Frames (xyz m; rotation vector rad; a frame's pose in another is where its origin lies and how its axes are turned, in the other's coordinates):
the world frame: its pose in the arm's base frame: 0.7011 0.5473 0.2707 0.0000 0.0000 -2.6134
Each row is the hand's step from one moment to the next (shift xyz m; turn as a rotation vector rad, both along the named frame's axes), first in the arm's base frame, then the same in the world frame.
Working: the arm's base frame: its pose in the world frame: 0.8814 0.1194 -0.2707 0.0000 0.0000 2.6134

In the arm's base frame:
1: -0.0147 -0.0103 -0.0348 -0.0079 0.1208 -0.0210
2: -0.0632 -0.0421 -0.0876 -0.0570 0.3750 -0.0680
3: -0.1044 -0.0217 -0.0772 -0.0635 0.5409 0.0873
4: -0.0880 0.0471 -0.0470 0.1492 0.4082 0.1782
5: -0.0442 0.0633 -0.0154 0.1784 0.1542 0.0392
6: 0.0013 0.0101 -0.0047 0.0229 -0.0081 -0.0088
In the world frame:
1: 0.0179 0.0015 -0.0348 -0.0541 -0.1083 -0.0210
2: 0.0758 0.0045 -0.0876 -0.1398 -0.3526 -0.0680
3: 0.1011 -0.0339 -0.0772 -0.2178 -0.4992 0.0873
4: 0.0523 -0.0850 -0.0470 -0.3346 -0.2774 0.1782
5: 0.0063 -0.0769 -0.0154 -0.2318 -0.0433 0.0392
6: -0.0062 -0.0081 -0.0047 -0.0157 0.0185 -0.0088

